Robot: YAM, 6 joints.
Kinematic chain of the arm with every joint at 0, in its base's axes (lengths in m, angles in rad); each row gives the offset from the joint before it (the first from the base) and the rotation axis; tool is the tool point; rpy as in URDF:
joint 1: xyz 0 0 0.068 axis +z
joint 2: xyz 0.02 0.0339 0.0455 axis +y
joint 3: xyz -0.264 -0.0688 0 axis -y
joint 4: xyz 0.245 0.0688 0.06 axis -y
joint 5: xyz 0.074 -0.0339 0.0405 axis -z
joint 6: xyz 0.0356 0 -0.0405 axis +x
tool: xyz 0 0 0 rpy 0 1.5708 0
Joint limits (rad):
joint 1: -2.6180..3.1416
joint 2: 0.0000..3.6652
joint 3: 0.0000..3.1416
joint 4: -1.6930..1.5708
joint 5: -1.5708..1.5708
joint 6: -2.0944..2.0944
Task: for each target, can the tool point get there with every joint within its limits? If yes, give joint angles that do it. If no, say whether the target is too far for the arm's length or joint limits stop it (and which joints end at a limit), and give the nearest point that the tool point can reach.
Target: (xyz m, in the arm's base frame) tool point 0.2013 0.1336 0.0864
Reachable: yes | joints 0.4676 1.6827 0.4074 0.4087 -0.9314 -1.1709
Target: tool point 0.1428 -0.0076 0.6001
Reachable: yes | joints -0.0209 1.3114 2.3125 -1.0678 0.1286 0.0582
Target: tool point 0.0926 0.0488 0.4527
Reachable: yes | joints 0.7953 0.7176 0.8251 0.9835 1.1117 -0.9787
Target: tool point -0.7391 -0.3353 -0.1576
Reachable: no: too far | nearest point -0.5339 -0.2955 -0.0896 | short by 0.220 m
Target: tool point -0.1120 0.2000 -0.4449
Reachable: no: joint limits stop it (at a limit: joint 2) | nearest point -0.1134 0.2026 -0.3800 | short by 0.065 m
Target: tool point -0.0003 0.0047 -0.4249
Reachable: no: joint limits stop it (at a limit: joint 2) | nearest point -0.0040 0.0623 -0.3287 | short by 0.112 m
